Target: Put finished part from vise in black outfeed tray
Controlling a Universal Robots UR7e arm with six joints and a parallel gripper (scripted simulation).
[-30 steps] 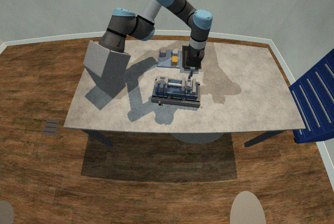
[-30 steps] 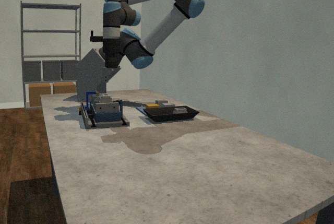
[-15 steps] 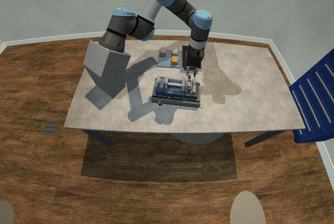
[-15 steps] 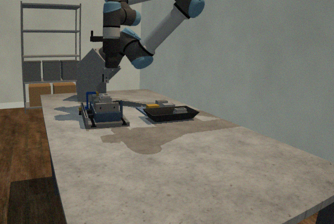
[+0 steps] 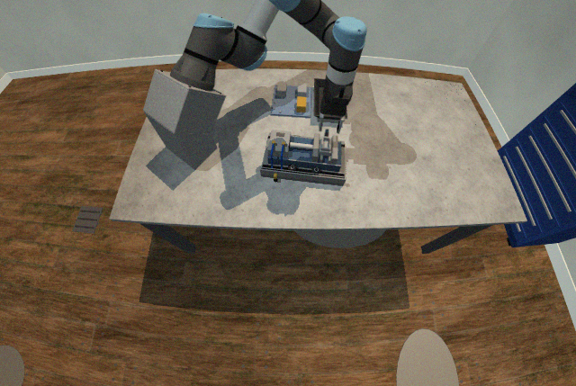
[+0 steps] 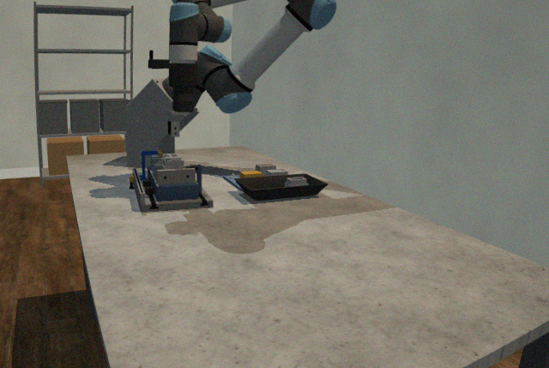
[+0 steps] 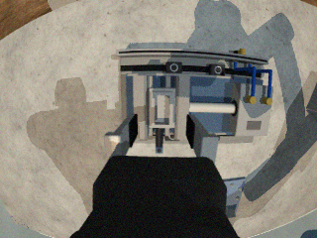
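Right now my hand is 160 mm above the vise and 70 mm past it. From my hand the other things lie so: yellow block (260 mm to the left, 170 mm below, 110 mm behind); then blue fixture plate (300 mm to the left, 200 mm below, 150 mm behind).
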